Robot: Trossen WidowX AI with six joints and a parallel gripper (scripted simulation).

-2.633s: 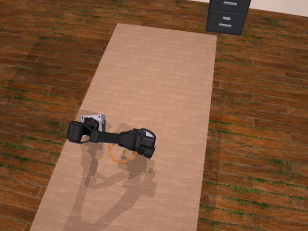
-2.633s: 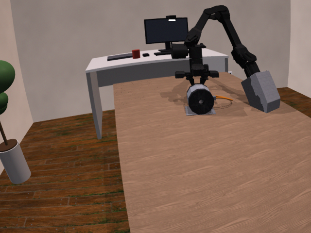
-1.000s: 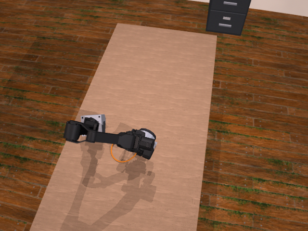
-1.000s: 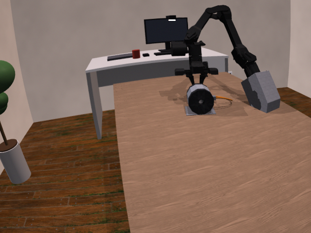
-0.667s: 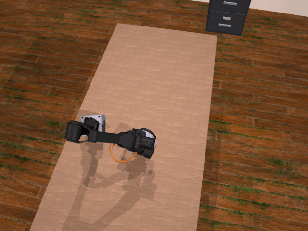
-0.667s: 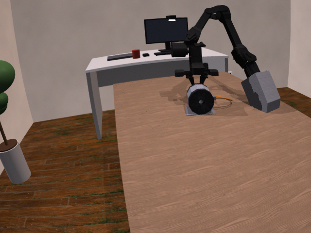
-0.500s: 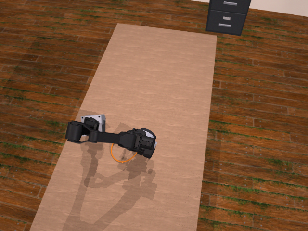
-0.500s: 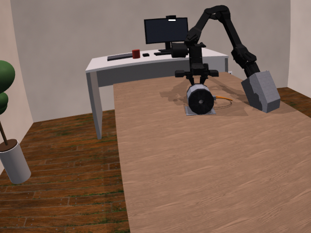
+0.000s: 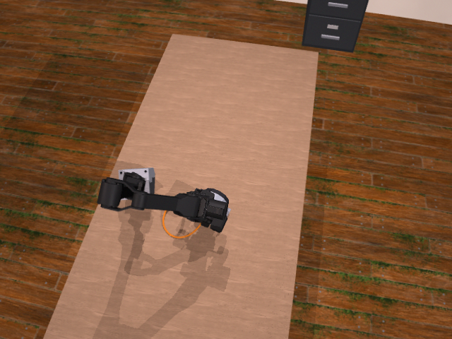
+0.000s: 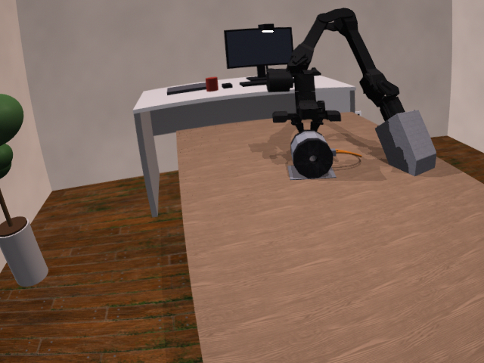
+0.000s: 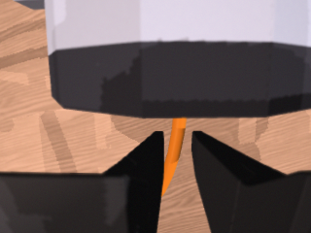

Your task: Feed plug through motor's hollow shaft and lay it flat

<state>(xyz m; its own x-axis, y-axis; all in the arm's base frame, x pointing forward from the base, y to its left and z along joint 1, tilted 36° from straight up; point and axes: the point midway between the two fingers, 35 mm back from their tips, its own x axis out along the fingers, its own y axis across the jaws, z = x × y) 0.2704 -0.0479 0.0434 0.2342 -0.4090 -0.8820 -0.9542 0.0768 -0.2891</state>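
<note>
My gripper is now 50 mm to the right of the grey plug, 30 mm above it and 10 mm short of it.
</note>
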